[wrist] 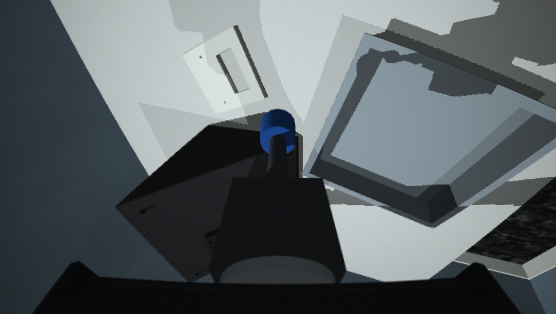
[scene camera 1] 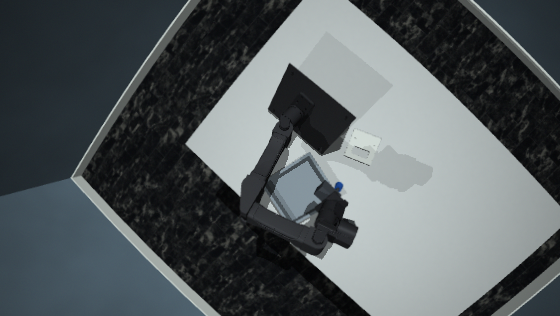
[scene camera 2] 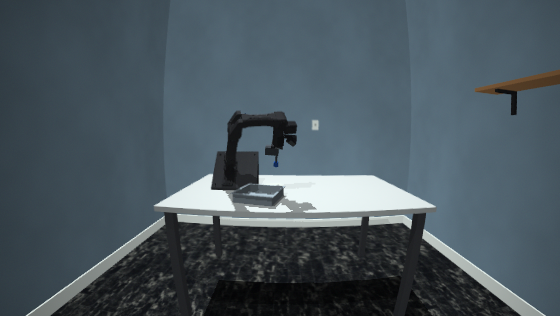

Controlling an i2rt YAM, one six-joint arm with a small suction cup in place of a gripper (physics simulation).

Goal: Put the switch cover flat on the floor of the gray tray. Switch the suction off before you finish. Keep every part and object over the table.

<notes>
In view: my suction cup [wrist: 275,122], a gray tray [scene camera 1: 291,189] and a white switch cover [wrist: 208,71].
The gray tray is seen too in the wrist view [wrist: 424,139] and in scene camera 2 [scene camera 2: 256,194].
</notes>
